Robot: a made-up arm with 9 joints.
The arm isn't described. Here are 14 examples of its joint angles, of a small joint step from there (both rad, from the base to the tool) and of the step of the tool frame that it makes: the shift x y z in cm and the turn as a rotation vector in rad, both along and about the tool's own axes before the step.
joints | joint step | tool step
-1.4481 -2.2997 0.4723 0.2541 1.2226 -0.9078 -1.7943 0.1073 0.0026 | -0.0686 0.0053 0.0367 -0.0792 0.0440 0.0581 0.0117 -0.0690 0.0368 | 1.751 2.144 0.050 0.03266 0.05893 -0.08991
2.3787 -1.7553 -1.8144 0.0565 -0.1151 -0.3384 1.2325 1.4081 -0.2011 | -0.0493 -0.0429 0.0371 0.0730 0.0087 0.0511 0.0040 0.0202 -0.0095 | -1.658 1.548 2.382 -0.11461 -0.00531 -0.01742
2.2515 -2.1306 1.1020 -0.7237 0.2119 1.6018 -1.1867 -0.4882 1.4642 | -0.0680 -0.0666 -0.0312 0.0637 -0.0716 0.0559 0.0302 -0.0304 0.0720 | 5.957 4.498 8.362 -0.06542 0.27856 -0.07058
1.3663 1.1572 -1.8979 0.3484 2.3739 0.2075 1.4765 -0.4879 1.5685 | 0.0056 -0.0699 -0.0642 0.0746 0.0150 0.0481 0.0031 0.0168 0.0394 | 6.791 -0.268 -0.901 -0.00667 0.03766 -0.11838
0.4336 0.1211 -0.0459 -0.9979 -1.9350 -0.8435 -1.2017 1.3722 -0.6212 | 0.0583 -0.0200 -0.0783 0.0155 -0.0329 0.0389 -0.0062 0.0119 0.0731 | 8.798 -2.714 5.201 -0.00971 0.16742 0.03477
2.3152 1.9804 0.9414 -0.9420 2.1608 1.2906 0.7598 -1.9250 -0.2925 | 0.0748 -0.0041 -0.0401 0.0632 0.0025 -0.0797 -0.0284 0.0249 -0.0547 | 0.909 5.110 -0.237 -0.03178 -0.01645 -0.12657
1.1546 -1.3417 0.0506 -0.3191 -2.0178 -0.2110 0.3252 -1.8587 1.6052 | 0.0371 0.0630 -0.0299 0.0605 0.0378 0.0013 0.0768 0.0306 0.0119 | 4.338 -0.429 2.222 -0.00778 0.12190 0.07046
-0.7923 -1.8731 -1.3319 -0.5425 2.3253 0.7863 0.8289 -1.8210 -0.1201 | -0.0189 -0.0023 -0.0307 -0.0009 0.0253 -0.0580 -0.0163 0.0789 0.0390 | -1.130 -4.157 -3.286 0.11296 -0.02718 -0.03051
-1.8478 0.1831 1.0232 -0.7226 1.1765 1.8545 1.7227 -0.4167 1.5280 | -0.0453 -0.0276 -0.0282 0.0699 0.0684 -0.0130 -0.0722 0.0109 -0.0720 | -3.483 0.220 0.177 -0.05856 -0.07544 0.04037
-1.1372 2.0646 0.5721 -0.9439 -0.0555 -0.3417 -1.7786 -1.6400 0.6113 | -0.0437 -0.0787 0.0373 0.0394 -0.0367 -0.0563 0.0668 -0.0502 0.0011 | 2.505 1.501 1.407 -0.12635 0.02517 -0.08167
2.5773 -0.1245 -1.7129 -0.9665 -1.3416 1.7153 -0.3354 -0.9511 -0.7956 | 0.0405 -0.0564 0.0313 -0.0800 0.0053 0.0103 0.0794 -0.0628 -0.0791 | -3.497 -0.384 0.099 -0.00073 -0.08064 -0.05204
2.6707 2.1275 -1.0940 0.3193 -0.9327 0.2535 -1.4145 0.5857 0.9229 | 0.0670 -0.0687 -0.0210 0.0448 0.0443 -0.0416 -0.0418 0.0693 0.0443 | 1.211 0.731 3.940 -0.08539 -0.00456 0.05928
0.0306 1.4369 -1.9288 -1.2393 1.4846 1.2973 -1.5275 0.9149 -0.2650 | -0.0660 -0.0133 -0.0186 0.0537 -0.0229 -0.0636 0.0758 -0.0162 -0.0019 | 0.640 2.008 -2.486 -0.07707 0.02270 -0.09672
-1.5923 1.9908 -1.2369 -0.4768 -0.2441 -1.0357 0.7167 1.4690 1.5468 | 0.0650 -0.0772 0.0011 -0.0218 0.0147 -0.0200 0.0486 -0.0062 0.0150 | -2.069 -0.028 0.154 0.00687 -0.12840 -0.03383
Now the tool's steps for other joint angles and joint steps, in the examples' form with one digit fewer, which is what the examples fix.
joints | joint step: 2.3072 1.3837 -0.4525 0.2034 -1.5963 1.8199 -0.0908 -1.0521 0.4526 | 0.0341 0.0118 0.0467 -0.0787 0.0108 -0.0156 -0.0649 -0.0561 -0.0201
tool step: -6.02 -1.16 -3.64 -0.0512 -0.1355 0.0378
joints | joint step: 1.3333 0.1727 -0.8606 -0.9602 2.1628 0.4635 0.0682 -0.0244 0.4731 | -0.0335 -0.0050 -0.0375 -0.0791 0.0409 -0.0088 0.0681 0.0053 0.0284
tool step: 1.32 -2.45 1.35 0.1425 0.0243 -0.0842
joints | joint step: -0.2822 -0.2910 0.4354 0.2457 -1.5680 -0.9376 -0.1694 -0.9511 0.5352 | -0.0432 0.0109 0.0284 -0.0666 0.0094 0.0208 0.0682 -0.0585 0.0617
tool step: 7.33 0.24 3.53 0.0352 0.2047 -0.0818
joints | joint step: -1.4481 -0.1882 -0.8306 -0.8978 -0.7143 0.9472 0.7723 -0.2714 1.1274 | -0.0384 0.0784 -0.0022 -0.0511 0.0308 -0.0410 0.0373 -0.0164 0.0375
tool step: 4.87 -7.63 4.65 0.1586 0.0687 -0.0525
